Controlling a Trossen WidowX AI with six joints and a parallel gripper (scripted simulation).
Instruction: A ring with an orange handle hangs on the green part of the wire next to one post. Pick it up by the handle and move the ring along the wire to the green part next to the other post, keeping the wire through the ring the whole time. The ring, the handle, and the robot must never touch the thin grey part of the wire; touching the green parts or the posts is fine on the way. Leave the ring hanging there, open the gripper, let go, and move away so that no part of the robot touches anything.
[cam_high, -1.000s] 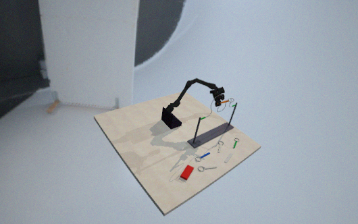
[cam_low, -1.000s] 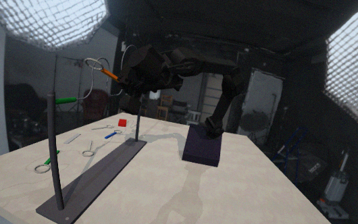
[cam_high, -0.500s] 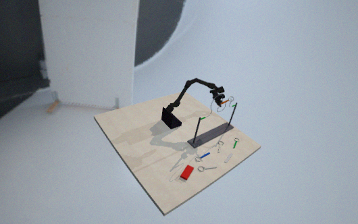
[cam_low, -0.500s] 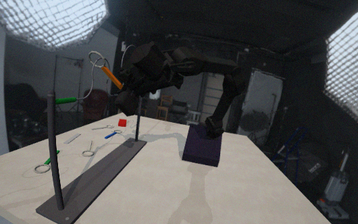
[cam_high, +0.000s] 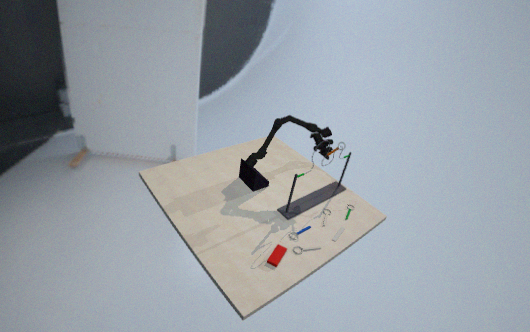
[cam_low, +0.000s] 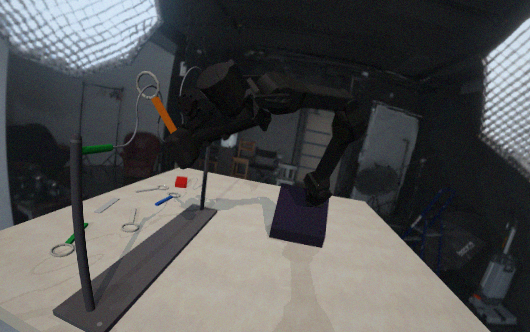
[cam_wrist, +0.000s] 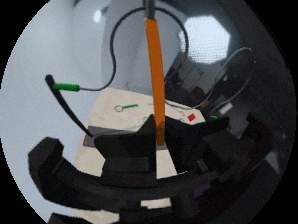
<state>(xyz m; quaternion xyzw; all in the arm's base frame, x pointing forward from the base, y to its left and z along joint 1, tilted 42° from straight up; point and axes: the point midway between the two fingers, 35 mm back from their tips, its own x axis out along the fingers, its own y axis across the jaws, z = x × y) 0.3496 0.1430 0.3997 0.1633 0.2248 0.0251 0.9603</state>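
My gripper tip is now 2 cm short of the orange-handled ring, 3 cm to the right of it and 8 cm below it. The rest, counted from my gripper tip: grey bar: 36 cm ahead, 20 cm to the right, 30 cm below; then green-handled ring: 26 cm ahead, 5 cm to the left, 29 cm below; then blue-handled ring: 20 cm ahead, 42 cm to the right, 29 cm below.
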